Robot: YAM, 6 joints.
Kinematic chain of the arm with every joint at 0, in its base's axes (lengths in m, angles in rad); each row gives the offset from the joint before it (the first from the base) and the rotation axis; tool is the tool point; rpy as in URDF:
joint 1: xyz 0 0 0.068 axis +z
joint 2: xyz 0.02 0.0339 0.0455 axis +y
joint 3: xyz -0.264 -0.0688 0 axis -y
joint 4: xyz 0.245 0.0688 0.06 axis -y
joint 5: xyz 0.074 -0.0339 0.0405 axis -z
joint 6: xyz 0.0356 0 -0.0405 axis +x
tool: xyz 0 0 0 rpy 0 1.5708 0
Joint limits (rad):
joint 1: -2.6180..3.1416
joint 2: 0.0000..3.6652
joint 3: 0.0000..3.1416
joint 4: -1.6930..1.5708
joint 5: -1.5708..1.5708
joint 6: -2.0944..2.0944
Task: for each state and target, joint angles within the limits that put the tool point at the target. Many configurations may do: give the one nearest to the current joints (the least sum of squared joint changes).
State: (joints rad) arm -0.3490 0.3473 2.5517 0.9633 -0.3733 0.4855
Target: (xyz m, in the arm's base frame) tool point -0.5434 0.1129 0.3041
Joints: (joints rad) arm -0.1828 0.2689 2.6108 0.9250 -0.3513 0.4855
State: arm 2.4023 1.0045 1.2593 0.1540 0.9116 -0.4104
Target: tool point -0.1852 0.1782 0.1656
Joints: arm 2.4822 1.4135 0.5985 -0.0165 0.8771 -0.4104
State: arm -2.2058 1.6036 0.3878 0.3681 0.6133 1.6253
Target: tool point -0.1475 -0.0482 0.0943
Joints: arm -2.6180 1.2862 0.1029 0.3142 1.1176 1.6253
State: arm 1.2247 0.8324 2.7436 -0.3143 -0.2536 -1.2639
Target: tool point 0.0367 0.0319 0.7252
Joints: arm 0.7661 1.4334 2.6971 -0.1450 0.0691 -1.2639
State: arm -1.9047 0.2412 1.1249 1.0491 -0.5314 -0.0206
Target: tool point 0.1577 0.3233 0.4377
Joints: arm -1.9762 0.0489 1.4986 1.0742 -0.5111 -0.0206
